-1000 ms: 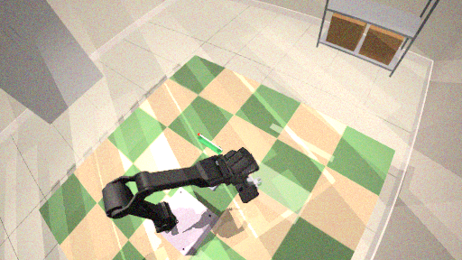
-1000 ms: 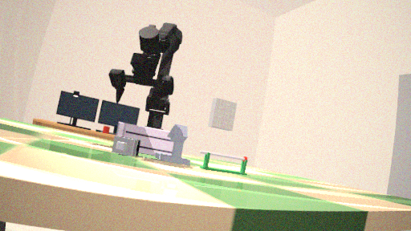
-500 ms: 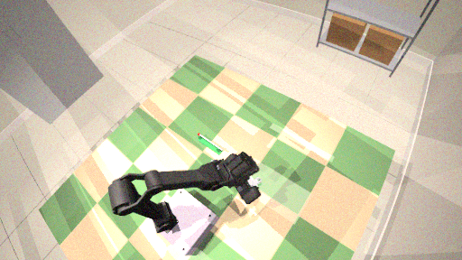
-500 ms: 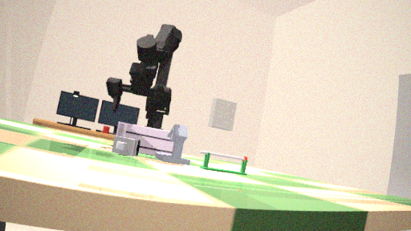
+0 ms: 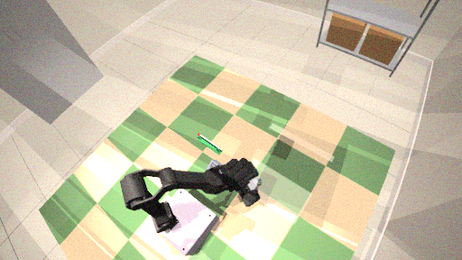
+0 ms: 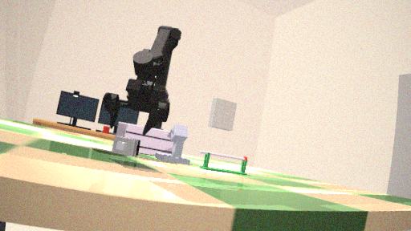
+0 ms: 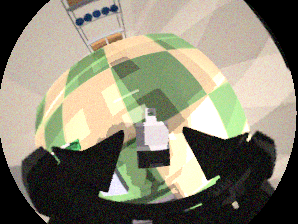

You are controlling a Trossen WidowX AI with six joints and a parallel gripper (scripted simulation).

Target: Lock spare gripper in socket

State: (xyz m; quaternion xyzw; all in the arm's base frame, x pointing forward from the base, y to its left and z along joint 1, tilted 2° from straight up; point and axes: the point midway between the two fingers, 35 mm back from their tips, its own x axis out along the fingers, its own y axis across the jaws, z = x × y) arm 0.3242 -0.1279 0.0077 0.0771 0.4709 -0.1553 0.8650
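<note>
Now: gripper tip 4 cm above the spare gripper and 1 cm past it. Round my gripper tip: socket 16 cm to the left, 6 cm behind, 1 cm below.
</note>
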